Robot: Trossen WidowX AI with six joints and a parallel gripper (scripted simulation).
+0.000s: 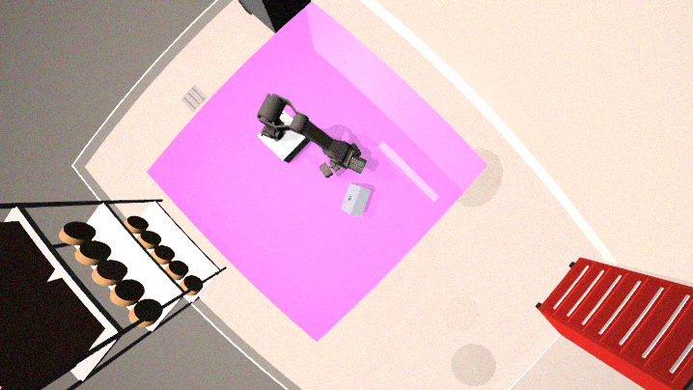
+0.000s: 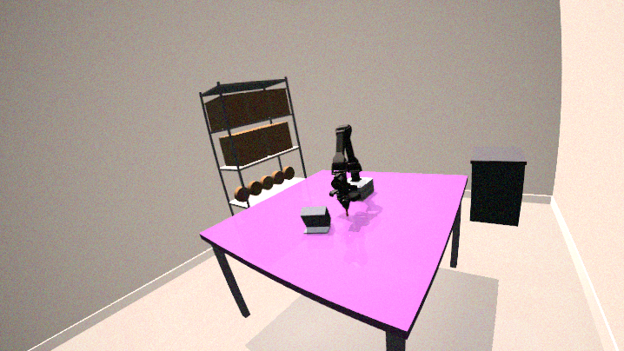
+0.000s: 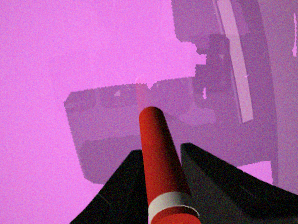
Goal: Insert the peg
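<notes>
The grey sloped panel is 160 mm ahead of my gripper tip, 80 mm to the right of it and 20 mm above it. Also, from my gripper tip: red round peg 20 mm above.
</notes>
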